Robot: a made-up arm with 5 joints.
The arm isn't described. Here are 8 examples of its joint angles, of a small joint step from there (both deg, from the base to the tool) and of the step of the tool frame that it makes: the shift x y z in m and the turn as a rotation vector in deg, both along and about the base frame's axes.
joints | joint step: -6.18 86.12 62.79 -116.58 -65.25 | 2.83 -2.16 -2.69 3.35 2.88
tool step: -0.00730 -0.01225 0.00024 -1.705 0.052 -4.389
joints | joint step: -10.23 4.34 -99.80 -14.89 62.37 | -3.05 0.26 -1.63 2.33 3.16
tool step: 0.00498 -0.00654 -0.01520 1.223 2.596 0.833
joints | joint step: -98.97 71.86 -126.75 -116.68 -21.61 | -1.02 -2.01 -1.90 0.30 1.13
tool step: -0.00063 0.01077 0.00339 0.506 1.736 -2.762
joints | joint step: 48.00 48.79 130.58 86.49 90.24 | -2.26 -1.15 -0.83 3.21 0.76
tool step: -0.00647 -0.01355 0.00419 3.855 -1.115 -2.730
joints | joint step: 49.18 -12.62 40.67 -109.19 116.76 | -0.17 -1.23 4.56 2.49 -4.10
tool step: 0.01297 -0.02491 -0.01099 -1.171 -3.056 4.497
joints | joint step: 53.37 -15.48 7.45 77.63 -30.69 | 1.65 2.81 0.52 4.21 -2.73
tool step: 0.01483 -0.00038 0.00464 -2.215 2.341 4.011
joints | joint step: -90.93 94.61 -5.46 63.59 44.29 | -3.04 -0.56 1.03 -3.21 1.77
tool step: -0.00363 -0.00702 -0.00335 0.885 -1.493 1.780
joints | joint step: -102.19 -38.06 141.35 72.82 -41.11 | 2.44 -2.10 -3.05 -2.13 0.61
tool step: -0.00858 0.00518 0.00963 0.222 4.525 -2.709
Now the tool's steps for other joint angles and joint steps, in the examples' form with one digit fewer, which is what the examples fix.
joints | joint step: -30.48 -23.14 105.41 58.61 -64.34 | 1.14 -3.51 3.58 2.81 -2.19
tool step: -0.0127 0.0203 0.0046 -1.93 -2.89 2.93
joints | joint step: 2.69 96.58 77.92 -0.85 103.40 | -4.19 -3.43 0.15 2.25 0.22
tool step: -0.0127 -0.0174 -0.0058 6.19 -2.70 -3.09
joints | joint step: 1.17 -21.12 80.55 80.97 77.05 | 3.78 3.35 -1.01 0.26 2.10
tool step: 0.0021 0.0104 0.0003 -2.99 1.73 -1.03
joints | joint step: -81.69 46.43 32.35 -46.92 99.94 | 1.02 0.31 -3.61 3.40 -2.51
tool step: 0.0242 0.0169 0.0259 0.12 5.73 -3.41
